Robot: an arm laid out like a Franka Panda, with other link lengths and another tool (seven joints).
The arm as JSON. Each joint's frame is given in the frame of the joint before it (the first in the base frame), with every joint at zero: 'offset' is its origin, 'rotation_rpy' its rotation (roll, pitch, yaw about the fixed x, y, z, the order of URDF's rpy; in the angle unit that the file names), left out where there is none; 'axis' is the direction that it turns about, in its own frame. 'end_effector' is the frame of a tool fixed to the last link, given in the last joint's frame.
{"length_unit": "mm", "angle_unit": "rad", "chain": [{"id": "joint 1", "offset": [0.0, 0.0, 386.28], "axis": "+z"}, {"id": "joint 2", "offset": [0.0, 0.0, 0.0], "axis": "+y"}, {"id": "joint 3", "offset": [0.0, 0.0, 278.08], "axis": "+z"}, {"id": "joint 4", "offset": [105.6, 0.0, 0.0], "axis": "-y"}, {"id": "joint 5", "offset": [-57.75, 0.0, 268.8], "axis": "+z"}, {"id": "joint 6", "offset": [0.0, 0.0, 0.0], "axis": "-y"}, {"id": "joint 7", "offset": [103.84, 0.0, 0.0], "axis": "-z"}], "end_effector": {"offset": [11.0, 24.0, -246.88], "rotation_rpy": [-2.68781, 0.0, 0.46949]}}
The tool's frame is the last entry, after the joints.
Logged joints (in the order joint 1, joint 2, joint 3, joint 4, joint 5, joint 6, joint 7), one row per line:
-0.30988 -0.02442 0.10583 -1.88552 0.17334 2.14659 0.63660
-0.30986 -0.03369 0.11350 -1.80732 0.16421 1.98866 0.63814
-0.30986 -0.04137 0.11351 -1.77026 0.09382 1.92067 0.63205
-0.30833 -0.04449 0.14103 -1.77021 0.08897 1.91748 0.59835
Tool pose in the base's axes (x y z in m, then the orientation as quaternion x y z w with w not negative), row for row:
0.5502 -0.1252 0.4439 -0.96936 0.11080 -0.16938 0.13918
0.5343 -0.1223 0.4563 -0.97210 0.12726 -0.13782 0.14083
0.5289 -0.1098 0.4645 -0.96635 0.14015 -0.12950 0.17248
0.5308 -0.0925 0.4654 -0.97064 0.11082 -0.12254 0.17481
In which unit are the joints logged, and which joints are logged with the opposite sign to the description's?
The joints are logged in radians. Opposite sign: joint 5.
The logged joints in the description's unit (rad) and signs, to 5 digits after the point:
-0.30988 -0.02442 0.10583 -1.88552 -0.17334 2.14659 0.63660
-0.30986 -0.03369 0.11350 -1.80732 -0.16421 1.98866 0.63814
-0.30986 -0.04137 0.11351 -1.77026 -0.09382 1.92067 0.63205
-0.30833 -0.04449 0.14103 -1.77021 -0.08897 1.91748 0.59835

